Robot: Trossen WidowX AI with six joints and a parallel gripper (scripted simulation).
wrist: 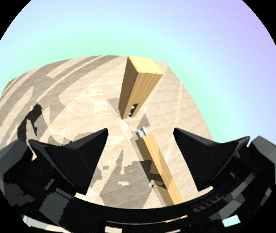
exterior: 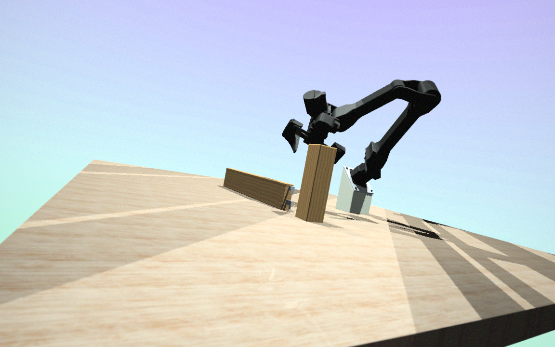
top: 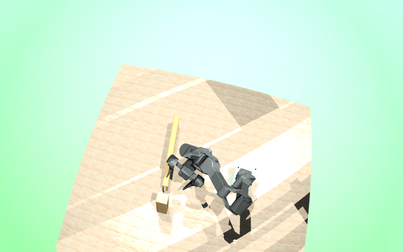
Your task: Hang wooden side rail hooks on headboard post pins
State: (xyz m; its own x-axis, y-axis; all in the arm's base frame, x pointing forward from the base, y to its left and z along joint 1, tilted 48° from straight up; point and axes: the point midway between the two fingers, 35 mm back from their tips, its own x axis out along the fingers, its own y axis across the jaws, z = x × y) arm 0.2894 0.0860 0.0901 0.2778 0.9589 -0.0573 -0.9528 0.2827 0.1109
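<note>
Right now the upright headboard post is 10 cm to the left of my gripper tip, 7 cm below it and 3 cm ahead of it.
</note>
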